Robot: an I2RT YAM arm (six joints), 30 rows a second.
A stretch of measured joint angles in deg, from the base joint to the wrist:
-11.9, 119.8, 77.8, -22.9, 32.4, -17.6
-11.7, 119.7, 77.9, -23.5, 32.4, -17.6
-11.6, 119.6, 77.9, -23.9, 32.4, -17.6
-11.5, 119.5, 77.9, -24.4, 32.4, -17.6
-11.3, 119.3, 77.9, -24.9, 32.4, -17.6
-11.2, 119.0, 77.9, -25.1, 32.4, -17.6
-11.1, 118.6, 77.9, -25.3, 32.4, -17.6
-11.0, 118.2, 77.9, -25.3, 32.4, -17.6
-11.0, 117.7, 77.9, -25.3, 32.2, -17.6
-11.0, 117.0, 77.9, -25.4, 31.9, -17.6
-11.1, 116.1, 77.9, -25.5, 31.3, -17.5
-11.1, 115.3, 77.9, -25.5, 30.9, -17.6
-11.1, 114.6, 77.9, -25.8, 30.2, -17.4
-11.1, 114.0, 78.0, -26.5, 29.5, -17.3
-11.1, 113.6, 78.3, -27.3, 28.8, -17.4
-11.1, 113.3, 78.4, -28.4, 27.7, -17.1
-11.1, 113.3, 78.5, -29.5, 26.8, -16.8
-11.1, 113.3, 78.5, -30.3, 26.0, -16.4
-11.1, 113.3, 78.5, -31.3, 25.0, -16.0
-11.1, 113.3, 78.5, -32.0, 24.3, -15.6
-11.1, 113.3, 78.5, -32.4, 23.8, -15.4
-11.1, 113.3, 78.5, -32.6, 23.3, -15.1
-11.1, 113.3, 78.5, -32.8, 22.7, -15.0
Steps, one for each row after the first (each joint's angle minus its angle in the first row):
0.2, -0.1, 0.1, -0.6, 0.0, 0.0
0.3, -0.2, 0.1, -1.0, 0.0, 0.0
0.4, -0.3, 0.1, -1.5, 0.0, 0.0
0.6, -0.5, 0.1, -2.0, 0.0, 0.0
0.7, -0.8, 0.1, -2.2, 0.0, 0.0
0.8, -1.2, 0.1, -2.4, 0.0, 0.0
0.9, -1.6, 0.1, -2.4, 0.0, 0.0
0.9, -2.1, 0.1, -2.4, -0.2, 0.0
0.9, -2.8, 0.1, -2.5, -0.5, 0.0
0.8, -3.7, 0.1, -2.6, -1.1, 0.1
0.8, -4.5, 0.1, -2.6, -1.5, 0.0
0.8, -5.2, 0.1, -2.9, -2.2, 0.2
0.8, -5.8, 0.2, -3.6, -2.9, 0.3
0.8, -6.2, 0.5, -4.4, -3.6, 0.2
0.8, -6.5, 0.6, -5.5, -4.7, 0.5
0.8, -6.5, 0.7, -6.6, -5.6, 0.8
0.8, -6.5, 0.7, -7.4, -6.4, 1.2
0.8, -6.5, 0.7, -8.4, -7.4, 1.6
0.8, -6.5, 0.7, -9.1, -8.1, 2.0
0.8, -6.5, 0.7, -9.5, -8.6, 2.2
0.8, -6.5, 0.7, -9.7, -9.1, 2.5
0.8, -6.5, 0.7, -9.9, -9.7, 2.6

